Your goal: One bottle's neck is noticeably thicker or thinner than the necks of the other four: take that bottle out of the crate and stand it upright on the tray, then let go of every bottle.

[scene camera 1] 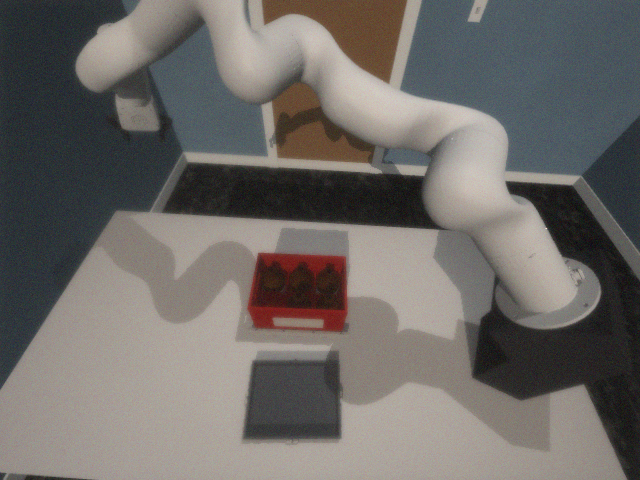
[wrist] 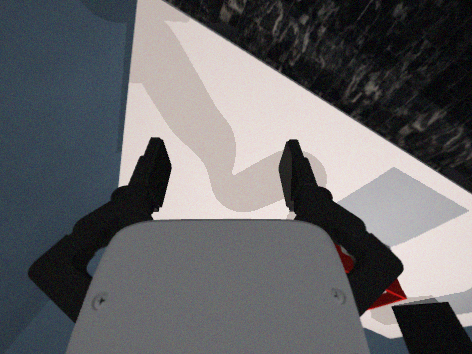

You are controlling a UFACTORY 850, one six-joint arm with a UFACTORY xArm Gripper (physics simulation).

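Observation:
A red crate (scene camera 1: 258, 316) (wrist: 392, 296) with a pale label stands mid-table. In the scene view, its back row holds a left brown bottle (scene camera 1: 273, 279), a middle brown bottle (scene camera 1: 300, 277) and a right brown bottle (scene camera 1: 327, 280). Two more bottle tops show in front, at the middle (scene camera 1: 298, 297) and the right (scene camera 1: 328, 299). They are dark and blurred, and I cannot tell which neck differs. The dark square tray (scene camera 1: 294, 397) lies on the near side of the crate, with no bottle on it. My gripper (scene camera 1: 144, 136) (wrist: 225, 153) is open, high up and far left of the crate.
The white table (scene camera 1: 129, 382) (wrist: 250, 95) carries broad arm shadows. A grey-blue patch (scene camera 1: 312, 240) (wrist: 400, 207) shows behind the crate. The robot base (scene camera 1: 547, 297) stands at the table's right. A blue wall (scene camera 1: 217, 113) and a brown door (scene camera 1: 330, 41) are behind.

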